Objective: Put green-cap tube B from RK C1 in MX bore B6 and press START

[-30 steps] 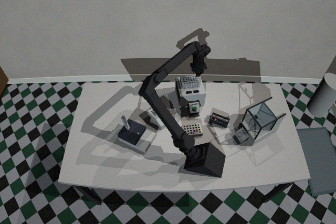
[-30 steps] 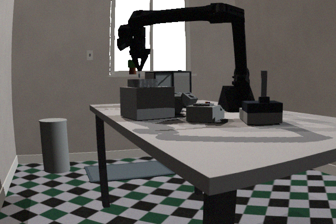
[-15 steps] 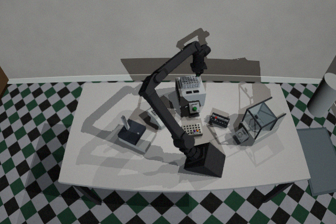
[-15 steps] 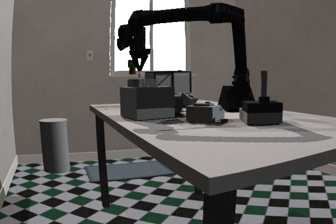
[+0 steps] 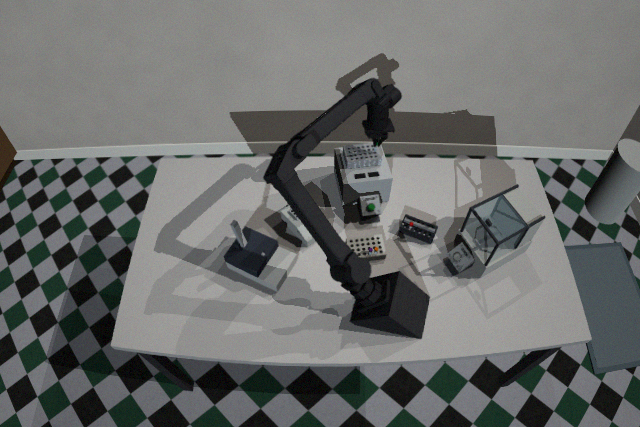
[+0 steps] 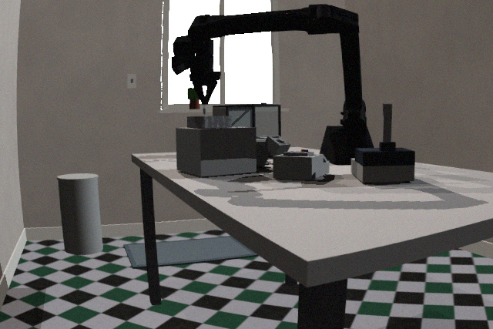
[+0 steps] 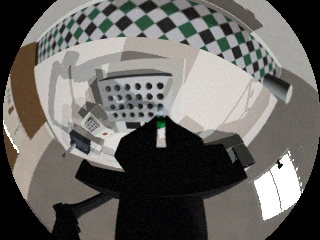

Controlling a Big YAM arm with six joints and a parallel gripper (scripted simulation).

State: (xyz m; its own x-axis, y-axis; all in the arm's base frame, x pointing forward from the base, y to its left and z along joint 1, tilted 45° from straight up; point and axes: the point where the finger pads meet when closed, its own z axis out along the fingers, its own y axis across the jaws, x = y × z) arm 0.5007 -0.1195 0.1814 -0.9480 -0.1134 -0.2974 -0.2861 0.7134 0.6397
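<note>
Right now the tube B is 20 mm below my hand. Also, from my hand: bore block (50 mm to the left, 60 mm below); green start key (170 mm behind, 140 mm below); magnet block MG (210 mm behind, 180 mm to the right, 190 mm below).
</note>
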